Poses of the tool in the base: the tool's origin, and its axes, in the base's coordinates. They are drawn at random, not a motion.
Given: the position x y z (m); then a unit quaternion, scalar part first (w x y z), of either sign.
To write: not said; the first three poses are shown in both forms.
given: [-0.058 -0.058 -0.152 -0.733 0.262 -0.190 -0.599]
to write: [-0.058 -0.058 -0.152 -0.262 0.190 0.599 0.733]
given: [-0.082 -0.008 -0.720 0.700 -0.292 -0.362 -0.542]
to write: [-0.082 -0.008 -0.720 -0.292 -0.362 -0.542 0.700]
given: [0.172 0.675 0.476 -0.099 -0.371 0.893 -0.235]
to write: [0.172 0.675 0.476 0.371 -0.893 0.235 0.099]
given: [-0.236 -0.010 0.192 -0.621 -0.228 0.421 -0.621]
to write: [-0.236 -0.010 0.192 0.228 -0.421 0.621 0.621]
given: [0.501 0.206 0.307 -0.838 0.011 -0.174 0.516]
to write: [0.501 0.206 0.307 -0.011 0.174 -0.516 0.838]
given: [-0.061 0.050 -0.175 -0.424 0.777 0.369 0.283]
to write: [-0.061 0.050 -0.175 -0.777 -0.369 -0.283 0.424]
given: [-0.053 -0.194 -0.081 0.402 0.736 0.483 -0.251]
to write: [-0.053 -0.194 -0.081 0.736 0.483 -0.251 0.402]
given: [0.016 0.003 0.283 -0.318 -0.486 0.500 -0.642]
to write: [0.016 0.003 0.283 0.486 -0.500 0.642 0.318]
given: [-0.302 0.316 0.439 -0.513 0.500 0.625 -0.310]
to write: [-0.302 0.316 0.439 -0.500 -0.625 0.310 0.513]
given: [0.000 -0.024 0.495 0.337 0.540 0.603 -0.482]
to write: [0.000 -0.024 0.495 0.540 0.603 -0.482 0.337]
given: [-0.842 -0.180 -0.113 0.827 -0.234 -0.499 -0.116]
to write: [-0.842 -0.180 -0.113 -0.234 -0.499 -0.116 0.827]
